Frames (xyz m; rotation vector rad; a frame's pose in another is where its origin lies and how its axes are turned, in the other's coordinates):
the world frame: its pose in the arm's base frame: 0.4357 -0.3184 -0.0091 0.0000 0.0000 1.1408
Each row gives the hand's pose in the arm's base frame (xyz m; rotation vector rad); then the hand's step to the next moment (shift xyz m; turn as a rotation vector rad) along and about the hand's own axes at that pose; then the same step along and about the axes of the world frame.
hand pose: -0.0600 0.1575 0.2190 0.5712 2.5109 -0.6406
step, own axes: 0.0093 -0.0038 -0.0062 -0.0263 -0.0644 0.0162
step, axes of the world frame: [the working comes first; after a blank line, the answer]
step, axes of the arm's base frame: -0.0114 0.0028 0.0010 -0.0055 -0.0674 0.0229

-0.0023 0.0115 0.0010 -0.0636 -0.0231 0.0229
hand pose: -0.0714 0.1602 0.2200 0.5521 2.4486 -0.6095
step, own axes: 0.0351 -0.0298 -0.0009 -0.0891 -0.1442 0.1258
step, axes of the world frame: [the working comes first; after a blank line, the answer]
step, axes of the arm's base frame: -0.0421 -0.0150 -0.0113 0.0475 -0.2057 0.0026

-0.0312 0.0320 -0.0113 -0.1671 -0.1289 0.0026
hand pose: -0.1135 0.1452 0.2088 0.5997 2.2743 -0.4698
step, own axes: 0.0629 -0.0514 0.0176 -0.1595 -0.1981 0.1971
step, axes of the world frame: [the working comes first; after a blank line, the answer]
step, axes of the arm's base frame: -0.0577 -0.0335 -0.0496 0.1020 -0.3048 0.0143

-0.0545 0.0385 -0.0496 -0.2346 -0.2198 0.0143
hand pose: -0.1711 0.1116 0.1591 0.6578 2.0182 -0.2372
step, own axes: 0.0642 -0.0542 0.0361 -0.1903 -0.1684 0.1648
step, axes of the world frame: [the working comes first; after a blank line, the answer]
step, axes of the arm's base frame: -0.0274 -0.0378 -0.0786 0.1060 -0.2773 0.0601

-0.0458 0.0092 -0.0786 -0.2079 -0.2119 0.0601
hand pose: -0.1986 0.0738 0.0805 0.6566 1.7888 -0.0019
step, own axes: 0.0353 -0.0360 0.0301 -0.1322 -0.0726 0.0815
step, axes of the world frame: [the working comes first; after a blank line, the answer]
step, axes of the arm's base frame: 0.0051 -0.0250 -0.0529 0.0635 -0.1445 0.0670

-0.0206 -0.0151 -0.0529 -0.1048 -0.1180 0.0670
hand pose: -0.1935 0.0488 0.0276 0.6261 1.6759 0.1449
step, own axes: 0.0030 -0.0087 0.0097 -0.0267 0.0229 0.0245
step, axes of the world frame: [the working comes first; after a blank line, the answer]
step, axes of the arm's base frame: 0.0062 -0.0083 -0.0085 0.0324 0.0005 0.0280

-0.0050 -0.0091 -0.0085 0.0140 -0.0293 0.0280
